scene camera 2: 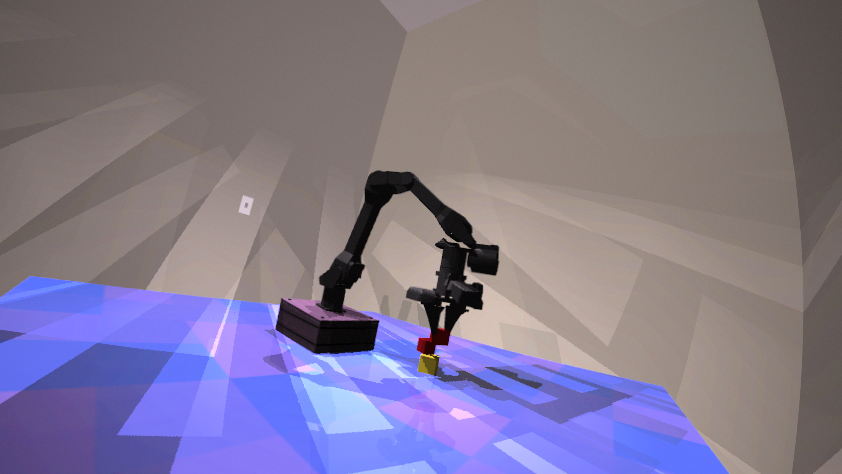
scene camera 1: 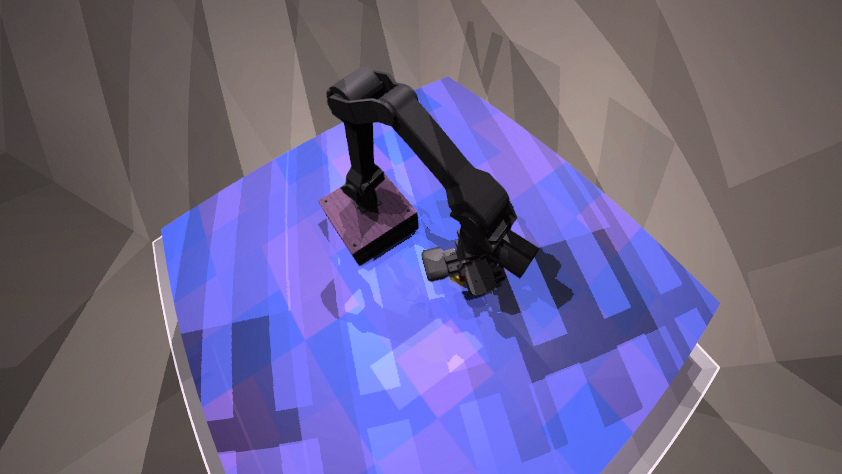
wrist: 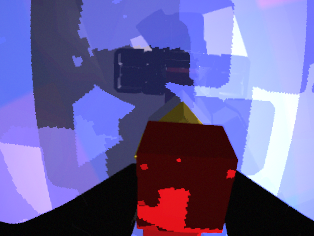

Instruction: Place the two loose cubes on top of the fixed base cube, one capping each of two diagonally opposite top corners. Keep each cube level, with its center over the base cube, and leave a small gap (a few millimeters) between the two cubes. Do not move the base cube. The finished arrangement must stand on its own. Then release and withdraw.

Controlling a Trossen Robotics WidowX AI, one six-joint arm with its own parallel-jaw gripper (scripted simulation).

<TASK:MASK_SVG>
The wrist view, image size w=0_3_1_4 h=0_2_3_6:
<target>gripper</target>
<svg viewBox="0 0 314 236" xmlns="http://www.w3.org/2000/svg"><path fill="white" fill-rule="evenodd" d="M235 170L232 193L230 193L229 206L226 208L225 228L226 232L228 232L226 236L314 236L314 220L307 218L302 212L295 210L295 208L283 202L281 198L271 194L265 187L261 187L258 183L251 181L241 171ZM136 163L130 163L130 165L120 170L120 173L110 175L104 182L97 183L96 186L93 186L93 189L86 190L84 194L77 195L75 199L69 200L69 202L61 204L61 206L57 206L57 208L53 208L51 211L43 212L43 214L35 216L35 218L29 219L27 222L0 222L0 236L132 236L134 224L136 224L138 216Z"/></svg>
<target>red cube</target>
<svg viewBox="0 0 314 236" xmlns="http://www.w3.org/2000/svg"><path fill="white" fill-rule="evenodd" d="M149 121L137 151L137 228L169 232L196 232L196 234L200 234L200 232L209 232L209 234L222 232L225 227L226 208L229 206L235 170L237 170L239 161L234 153L232 142L230 142L228 135L225 133L224 126Z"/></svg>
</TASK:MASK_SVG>
